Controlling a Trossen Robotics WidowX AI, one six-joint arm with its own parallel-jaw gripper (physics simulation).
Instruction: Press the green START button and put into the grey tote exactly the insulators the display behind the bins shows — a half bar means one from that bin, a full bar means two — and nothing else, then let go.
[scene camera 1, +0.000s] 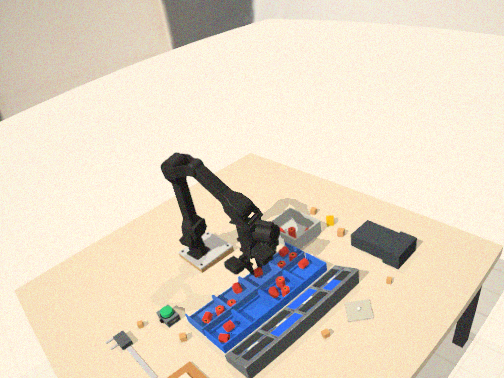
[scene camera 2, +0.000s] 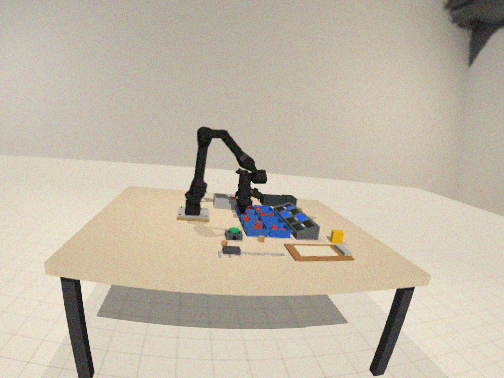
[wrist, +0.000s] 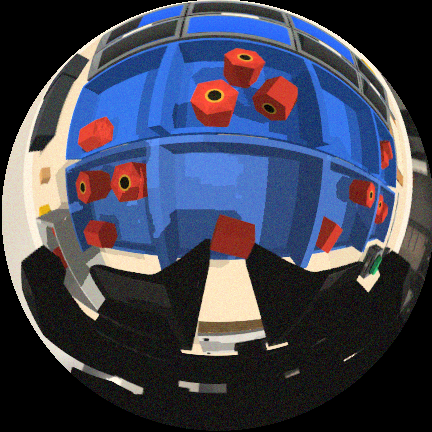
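Seen in the pictures: gripper, fingertip midpoint: (scene camera 1: 256, 272) (wrist: 226, 244); arm's base, origin of the base link: (scene camera 1: 198, 251) (scene camera 2: 191, 213) (wrist: 250, 343).
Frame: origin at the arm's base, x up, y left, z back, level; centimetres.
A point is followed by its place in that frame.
Observation:
My gripper (scene camera 1: 253, 270) {x -0.9, y 4.2, z -24.4 cm} (wrist: 226, 244) {x -0.9, y 4.2, z -24.4 cm} is shut on a red insulator (scene camera 1: 258, 272) {x 0.6, y 3.5, z -26.3 cm} (wrist: 233, 232) {x 0.8, y 3.9, z -26.2 cm} at the arm-side edge of a wide blue bin (wrist: 225, 175) {x -1.6, y 4.1, z -29.7 cm}. Other red insulators lie in several bins, including three (wrist: 214, 102) {x 0.9, y 4.6, z -34.0 cm} in the bin behind. The grey tote (scene camera 1: 311, 232) {x 1.1, y 28.4, z -29.0 cm} (scene camera 2: 222, 201) {x 1.6, y 21.4, z -17.4 cm} (wrist: 80, 272) {x 2.1, y 21.0, z -21.8 cm} holds red insulators (scene camera 1: 292, 231) {x 3.2, y 23.5, z -24.6 cm}; its inside is partly hidden. The display (scene camera 1: 305, 325) {x 0.7, y -5.8, z -52.7 cm} (scene camera 2: 309, 232) {x 0.9, y -26.9, z -46.6 cm} shows one half bar (scene camera 1: 333, 284) {x 3.9, y 9.0, z -51.9 cm} and two full bars (scene camera 1: 302, 299) {x 2.3, y 0.6, z -46.8 cm} (scene camera 1: 286, 325) {x 4.0, y -10.5, z -50.3 cm}. The green START button (scene camera 1: 166, 312) {x 1.8, y -26.8, z -15.9 cm} (scene camera 2: 234, 230) {x 1.6, y -28.1, z -14.6 cm} (wrist: 376, 265) {x 1.5, y -24.6, z -15.7 cm} is beyond the opposite end of the bins.
A dark block (scene camera 1: 382, 244) {x 3.0, y 32.9, z -54.9 cm} (scene camera 2: 280, 200) {x 1.7, y 31.3, z -52.8 cm} lies past the tote. A caliper (scene camera 1: 122, 340) {x -0.3, y -42.6, z -11.9 cm} (scene camera 2: 231, 250) {x -0.6, y -44.1, z -10.7 cm} and a wooden frame (scene camera 2: 291, 252) {x -1.7, y -43.0, z -33.0 cm} lie on the button's side. A yellow cube (scene camera 1: 330, 220) {x 0.1, y 38.5, z -30.0 cm} and small orange cubes (scene camera 1: 341, 232) {x -0.3, y 35.0, z -37.1 cm} are near the tote. Low dividers separate the bins.

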